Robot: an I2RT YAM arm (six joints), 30 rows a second.
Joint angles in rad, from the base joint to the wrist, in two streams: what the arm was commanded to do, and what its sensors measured. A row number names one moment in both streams.
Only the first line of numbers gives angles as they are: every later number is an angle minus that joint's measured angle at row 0.
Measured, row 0: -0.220, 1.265, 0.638, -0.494, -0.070, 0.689
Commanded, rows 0 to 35: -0.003, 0.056, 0.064, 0.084, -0.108, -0.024; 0.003, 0.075, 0.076, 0.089, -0.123, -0.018; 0.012, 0.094, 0.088, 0.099, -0.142, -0.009; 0.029, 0.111, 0.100, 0.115, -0.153, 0.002; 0.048, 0.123, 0.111, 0.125, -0.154, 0.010; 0.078, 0.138, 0.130, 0.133, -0.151, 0.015; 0.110, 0.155, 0.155, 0.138, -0.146, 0.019; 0.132, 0.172, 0.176, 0.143, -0.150, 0.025; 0.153, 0.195, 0.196, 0.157, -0.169, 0.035; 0.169, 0.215, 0.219, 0.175, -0.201, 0.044; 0.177, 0.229, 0.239, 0.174, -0.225, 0.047; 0.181, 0.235, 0.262, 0.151, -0.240, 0.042; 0.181, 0.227, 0.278, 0.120, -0.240, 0.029; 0.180, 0.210, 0.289, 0.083, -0.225, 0.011; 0.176, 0.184, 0.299, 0.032, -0.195, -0.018; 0.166, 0.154, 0.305, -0.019, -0.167, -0.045; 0.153, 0.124, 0.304, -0.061, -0.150, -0.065; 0.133, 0.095, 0.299, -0.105, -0.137, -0.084; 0.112, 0.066, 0.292, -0.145, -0.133, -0.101; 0.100, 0.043, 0.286, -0.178, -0.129, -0.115; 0.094, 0.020, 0.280, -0.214, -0.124, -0.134; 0.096, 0.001, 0.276, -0.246, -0.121, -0.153; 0.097, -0.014, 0.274, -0.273, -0.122, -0.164; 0.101, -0.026, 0.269, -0.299, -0.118, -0.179; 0.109, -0.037, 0.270, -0.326, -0.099, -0.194; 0.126, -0.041, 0.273, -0.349, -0.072, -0.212; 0.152, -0.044, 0.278, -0.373, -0.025, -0.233; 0.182, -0.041, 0.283, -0.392, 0.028, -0.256; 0.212, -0.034, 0.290, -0.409, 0.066, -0.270; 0.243, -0.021, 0.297, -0.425, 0.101, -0.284; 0.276, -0.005, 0.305, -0.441, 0.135, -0.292; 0.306, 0.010, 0.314, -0.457, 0.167, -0.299; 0.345, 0.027, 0.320, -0.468, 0.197, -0.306; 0.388, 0.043, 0.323, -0.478, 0.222, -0.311; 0.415, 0.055, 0.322, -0.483, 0.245, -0.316; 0.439, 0.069, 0.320, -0.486, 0.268, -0.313
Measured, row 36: 0.381, 0.043, 0.299, -0.403, 0.140, -0.270
